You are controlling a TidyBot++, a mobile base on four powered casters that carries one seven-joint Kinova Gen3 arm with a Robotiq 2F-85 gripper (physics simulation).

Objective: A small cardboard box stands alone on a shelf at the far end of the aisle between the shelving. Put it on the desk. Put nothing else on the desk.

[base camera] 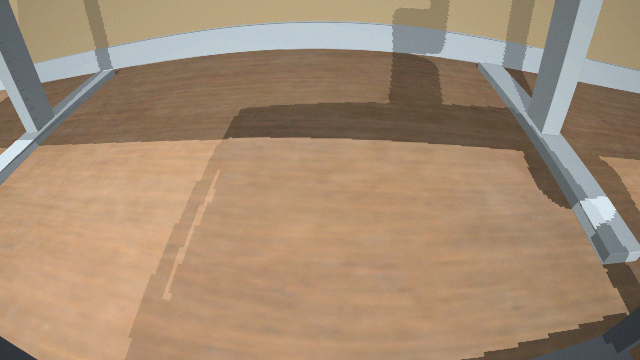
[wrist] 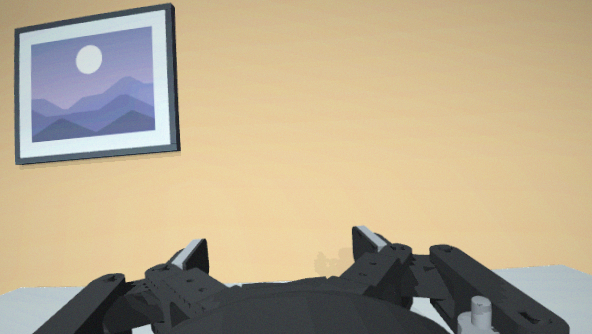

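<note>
My gripper is open in the wrist view, with bare wall showing between its fingertips. The white desk top shows behind and below the fingers, at the lower left and lower right of the wrist view. The cardboard box does not show in either view; the gripper's dark body hides the middle of the desk top. In the base camera view the desk's grey legs stand on long feet at left and right.
A framed mountain picture hangs on the tan wall behind the desk. The wall's white baseboard runs behind the legs. Wooden floor with shadows across it lies between the desk's feet.
</note>
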